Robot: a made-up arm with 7 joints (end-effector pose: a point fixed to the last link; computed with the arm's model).
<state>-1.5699 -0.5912 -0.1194 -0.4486 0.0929 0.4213 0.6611</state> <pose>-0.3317 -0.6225 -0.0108 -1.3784 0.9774 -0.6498</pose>
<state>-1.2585 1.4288 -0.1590 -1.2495 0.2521 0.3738 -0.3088</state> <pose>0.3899 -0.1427 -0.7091 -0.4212 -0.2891 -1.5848</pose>
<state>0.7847 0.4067 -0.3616 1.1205 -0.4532 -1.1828 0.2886</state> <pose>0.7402 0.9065 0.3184 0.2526 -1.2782 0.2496</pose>
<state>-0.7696 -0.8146 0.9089 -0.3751 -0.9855 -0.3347 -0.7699</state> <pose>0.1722 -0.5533 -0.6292 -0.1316 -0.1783 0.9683</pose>
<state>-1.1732 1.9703 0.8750 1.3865 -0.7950 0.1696 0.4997</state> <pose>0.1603 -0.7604 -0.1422 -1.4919 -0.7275 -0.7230</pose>
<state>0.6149 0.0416 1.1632 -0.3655 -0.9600 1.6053 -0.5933</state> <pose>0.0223 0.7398 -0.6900 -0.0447 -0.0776 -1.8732</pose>
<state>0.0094 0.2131 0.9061 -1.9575 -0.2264 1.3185 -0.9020</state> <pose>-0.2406 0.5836 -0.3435 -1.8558 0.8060 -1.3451</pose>
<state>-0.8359 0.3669 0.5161 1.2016 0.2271 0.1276 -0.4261</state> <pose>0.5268 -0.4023 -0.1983 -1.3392 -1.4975 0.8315</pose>
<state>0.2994 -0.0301 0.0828 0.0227 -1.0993 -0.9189 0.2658</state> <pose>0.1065 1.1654 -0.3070 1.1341 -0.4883 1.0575</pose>
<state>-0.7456 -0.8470 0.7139 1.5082 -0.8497 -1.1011 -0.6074</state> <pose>0.1224 -0.0264 -0.7709 -0.7859 0.3192 -2.7832</pose>
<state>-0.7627 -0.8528 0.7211 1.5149 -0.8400 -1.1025 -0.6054</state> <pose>0.1277 -0.0437 -0.7658 -0.7735 0.2941 -2.7805</pose>
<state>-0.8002 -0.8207 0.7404 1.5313 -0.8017 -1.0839 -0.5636</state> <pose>0.1713 -0.0740 -0.7549 -0.6416 0.2681 -2.8495</pose>
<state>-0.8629 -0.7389 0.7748 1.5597 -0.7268 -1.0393 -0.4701</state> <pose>0.2627 -0.1235 -0.7239 -0.3345 0.2345 -2.9817</pose>
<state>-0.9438 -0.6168 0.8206 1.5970 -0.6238 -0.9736 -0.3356</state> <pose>0.3835 -0.1905 -0.6521 0.1423 0.1851 -3.0955</pose>
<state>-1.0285 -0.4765 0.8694 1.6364 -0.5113 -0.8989 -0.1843</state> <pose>0.4965 -0.2589 -0.5357 -0.6856 -0.1242 3.0194</pose>
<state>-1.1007 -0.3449 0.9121 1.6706 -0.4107 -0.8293 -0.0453</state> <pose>0.5724 -0.3093 -0.4035 -1.1471 -0.0786 2.8238</pose>
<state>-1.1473 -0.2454 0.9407 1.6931 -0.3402 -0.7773 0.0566</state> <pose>0.6083 -0.3359 -0.2991 -1.4602 -0.0598 2.6441</pose>
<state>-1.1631 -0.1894 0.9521 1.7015 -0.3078 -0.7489 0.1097</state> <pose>0.6199 -0.3455 -0.2477 -1.6099 -0.0610 2.5301</pose>
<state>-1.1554 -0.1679 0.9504 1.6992 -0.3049 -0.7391 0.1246</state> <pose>0.6219 -0.3462 -0.2407 -1.6424 -0.0727 2.4806</pose>
